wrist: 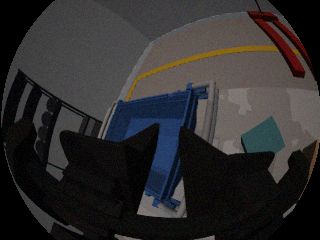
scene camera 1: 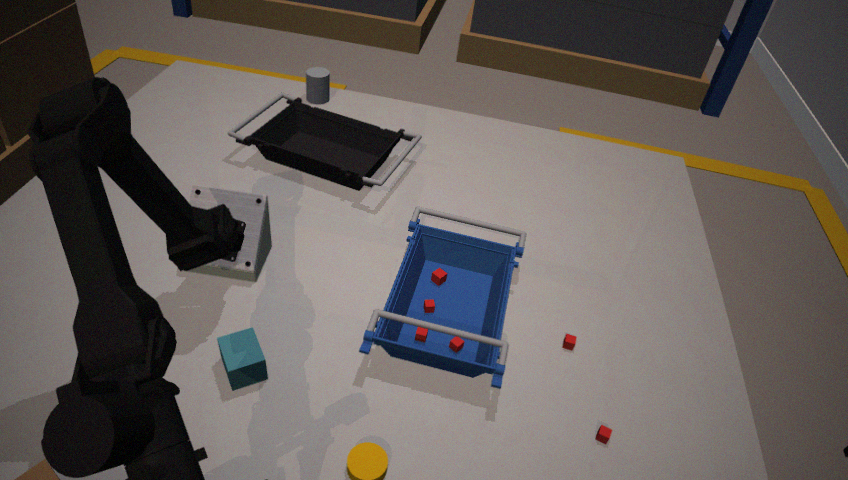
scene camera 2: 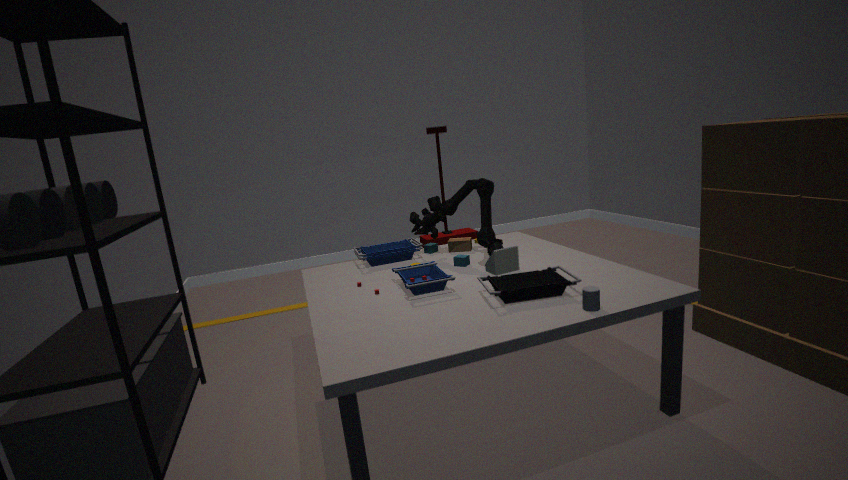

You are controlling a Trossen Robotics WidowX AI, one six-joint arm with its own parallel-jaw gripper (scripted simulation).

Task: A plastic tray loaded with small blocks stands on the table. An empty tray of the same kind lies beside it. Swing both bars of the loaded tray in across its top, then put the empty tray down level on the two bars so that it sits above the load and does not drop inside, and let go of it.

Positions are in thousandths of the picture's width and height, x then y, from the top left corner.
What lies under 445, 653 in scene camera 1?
A wire bar.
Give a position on a grey cylinder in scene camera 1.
376, 164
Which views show the black tray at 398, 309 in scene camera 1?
Scene camera 1 and scene camera 2 only.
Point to a black tray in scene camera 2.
At 614, 599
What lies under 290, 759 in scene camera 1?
A teal block.
